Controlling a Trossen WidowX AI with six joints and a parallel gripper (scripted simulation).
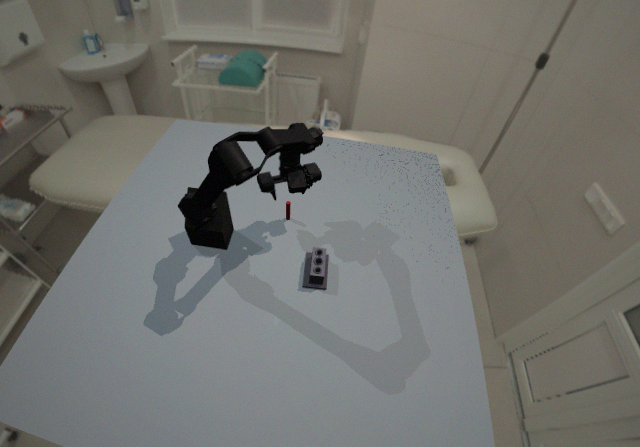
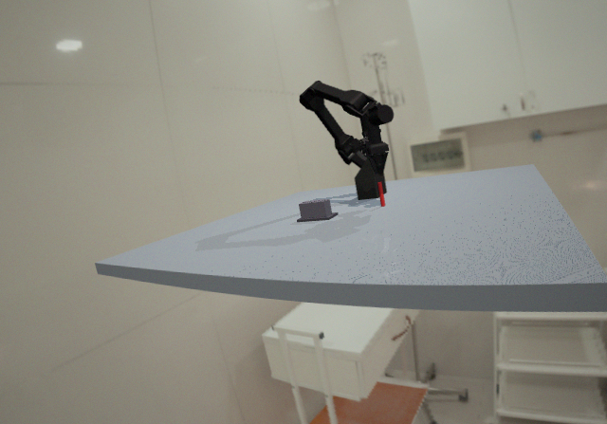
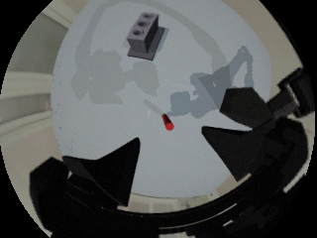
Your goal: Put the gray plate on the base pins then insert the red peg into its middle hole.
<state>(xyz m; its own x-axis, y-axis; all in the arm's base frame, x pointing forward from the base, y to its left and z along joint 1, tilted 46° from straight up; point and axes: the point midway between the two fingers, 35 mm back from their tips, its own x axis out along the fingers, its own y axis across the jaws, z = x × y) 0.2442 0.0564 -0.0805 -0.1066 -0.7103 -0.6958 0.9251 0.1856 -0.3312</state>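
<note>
Right now my gripper tip is 7 cm above the red peg. Round my gripper tip: gray plate: 21 cm to the right, 9 cm ahead, 6 cm below; dark base: 20 cm to the right, 10 cm below, 9 cm ahead.
</note>
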